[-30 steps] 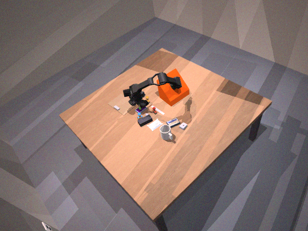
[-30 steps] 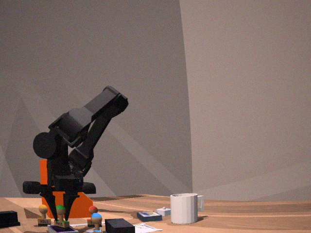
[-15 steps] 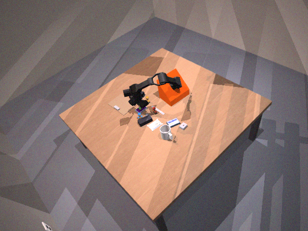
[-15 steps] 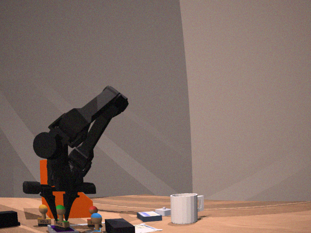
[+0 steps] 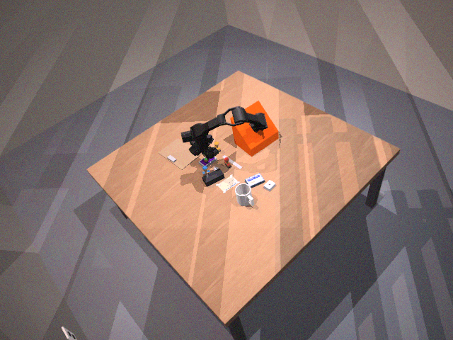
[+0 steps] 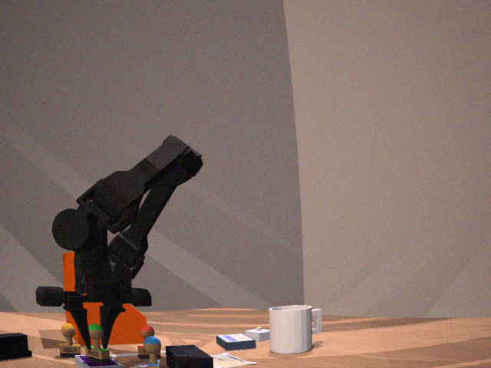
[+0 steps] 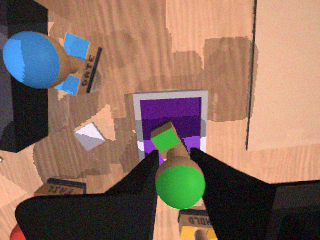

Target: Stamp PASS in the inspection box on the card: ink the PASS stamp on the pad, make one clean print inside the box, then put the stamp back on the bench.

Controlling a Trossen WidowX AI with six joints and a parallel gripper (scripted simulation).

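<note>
Right now the green stamp is right at my gripper tip. Round my gripper tip: ink pad: 3 cm below; blue date stamp: 7 cm ahead, 7 cm to the left, 2 cm below; yellow hold stamp: 10 cm behind, 3 cm to the right, 2 cm below.
</note>
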